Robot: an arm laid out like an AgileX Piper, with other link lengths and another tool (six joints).
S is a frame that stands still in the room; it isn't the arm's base.
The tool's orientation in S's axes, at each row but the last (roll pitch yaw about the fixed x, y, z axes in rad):
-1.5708, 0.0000, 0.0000
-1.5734, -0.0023, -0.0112
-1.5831, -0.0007, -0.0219
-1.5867, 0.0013, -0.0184
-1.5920, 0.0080, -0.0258
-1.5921, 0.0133, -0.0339
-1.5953, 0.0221, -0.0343
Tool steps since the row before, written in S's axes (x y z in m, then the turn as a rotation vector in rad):
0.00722, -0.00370, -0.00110, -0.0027, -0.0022, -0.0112
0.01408, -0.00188, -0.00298, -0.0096, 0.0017, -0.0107
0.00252, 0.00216, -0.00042, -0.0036, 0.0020, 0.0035
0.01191, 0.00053, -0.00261, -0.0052, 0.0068, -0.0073
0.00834, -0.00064, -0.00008, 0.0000, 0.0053, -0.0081
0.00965, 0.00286, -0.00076, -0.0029, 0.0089, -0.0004
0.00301, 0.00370, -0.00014, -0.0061, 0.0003, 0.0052
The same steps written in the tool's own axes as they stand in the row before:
0.00722, 0.00110, -0.00370, -0.0027, 0.0112, -0.0022
0.01409, 0.00302, -0.00171, -0.0096, 0.0107, 0.0016
0.00247, 0.00039, 0.00222, -0.0036, -0.0035, 0.0019
0.01190, 0.00258, 0.00079, -0.0053, 0.0072, 0.0068
0.00835, 0.00002, -0.00042, -0.0001, 0.0080, 0.0055
0.00956, 0.00056, 0.00320, -0.0032, 0.0003, 0.0088
0.00288, -0.00002, 0.00380, -0.0062, -0.0051, 0.0000

